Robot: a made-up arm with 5 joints.
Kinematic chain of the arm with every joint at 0, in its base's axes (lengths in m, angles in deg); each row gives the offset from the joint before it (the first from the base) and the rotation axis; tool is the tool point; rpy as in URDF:
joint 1: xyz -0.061 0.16 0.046 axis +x
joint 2: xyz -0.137 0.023 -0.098 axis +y
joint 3: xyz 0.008 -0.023 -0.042 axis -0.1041 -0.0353 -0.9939
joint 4: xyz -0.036 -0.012 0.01 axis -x
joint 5: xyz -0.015 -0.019 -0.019 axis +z
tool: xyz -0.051 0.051 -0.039 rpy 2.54 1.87 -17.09
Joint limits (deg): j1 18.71..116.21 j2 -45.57..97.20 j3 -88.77..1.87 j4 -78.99..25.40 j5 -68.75..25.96
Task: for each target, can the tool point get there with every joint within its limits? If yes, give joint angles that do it. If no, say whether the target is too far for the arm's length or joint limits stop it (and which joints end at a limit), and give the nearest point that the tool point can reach.
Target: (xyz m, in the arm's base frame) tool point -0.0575 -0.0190 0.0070
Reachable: no: joint limits stop it (at a limit: joint 1, joint 2, joint 4) | nearest point -0.1944 0.0928 -0.0162 | short by 0.178 m
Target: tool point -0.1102 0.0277 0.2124
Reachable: no: joint limits stop it (at a limit: joint 1, joint 2, joint 3, joint 4) | nearest point -0.1923 0.1483 0.1022 | short by 0.183 m
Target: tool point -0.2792 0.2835 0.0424
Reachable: yes | joints 84.58 -16.98 -32.33 -71.15 -25.91
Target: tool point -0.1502 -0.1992 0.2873
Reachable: no: too far | nearest point -0.2167 0.1266 0.0863 | short by 0.389 m
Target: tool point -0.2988 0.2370 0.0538
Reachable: yes | joints 107.78 76.12 -61.32 6.52 -52.72
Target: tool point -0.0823 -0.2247 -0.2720
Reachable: no: too far | nearest point -0.1233 0.0975 -0.1427 | short by 0.350 m
